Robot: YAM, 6 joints.
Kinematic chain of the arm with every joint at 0, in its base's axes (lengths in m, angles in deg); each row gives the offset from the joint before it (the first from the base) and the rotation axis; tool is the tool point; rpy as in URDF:
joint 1: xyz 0 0 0.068 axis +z
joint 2: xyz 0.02 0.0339 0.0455 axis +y
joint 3: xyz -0.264 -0.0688 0 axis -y
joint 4: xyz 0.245 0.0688 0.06 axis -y
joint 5: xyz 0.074 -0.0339 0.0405 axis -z
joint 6: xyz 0.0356 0 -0.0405 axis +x
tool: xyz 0 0 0 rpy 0 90 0
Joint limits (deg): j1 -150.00..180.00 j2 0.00..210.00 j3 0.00..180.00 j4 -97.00..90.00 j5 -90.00..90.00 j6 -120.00..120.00
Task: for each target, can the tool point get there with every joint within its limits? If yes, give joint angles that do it. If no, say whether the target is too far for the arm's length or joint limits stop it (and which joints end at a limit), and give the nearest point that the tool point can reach.
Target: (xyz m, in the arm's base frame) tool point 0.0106 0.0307 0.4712
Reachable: yes | joints 71.38 24.04 61.51 -8.26 0.41 1.57
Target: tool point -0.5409 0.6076 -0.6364
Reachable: no: too far | nearest point -0.3277 0.3681 -0.2856 | short by 0.475 m
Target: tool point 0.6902 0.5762 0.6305
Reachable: no: too far | nearest point 0.4295 0.3585 0.4308 | short by 0.394 m
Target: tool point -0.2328 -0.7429 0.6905
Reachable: no: too far | nearest point -0.1549 -0.4944 0.4924 | short by 0.327 m
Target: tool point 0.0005 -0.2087 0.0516
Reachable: yes | joints -93.64 97.19 19.44 12.41 -22.76 -25.10
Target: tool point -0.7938 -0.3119 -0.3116
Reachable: no: too far | nearest point -0.5034 -0.2762 -0.1726 | short by 0.324 m
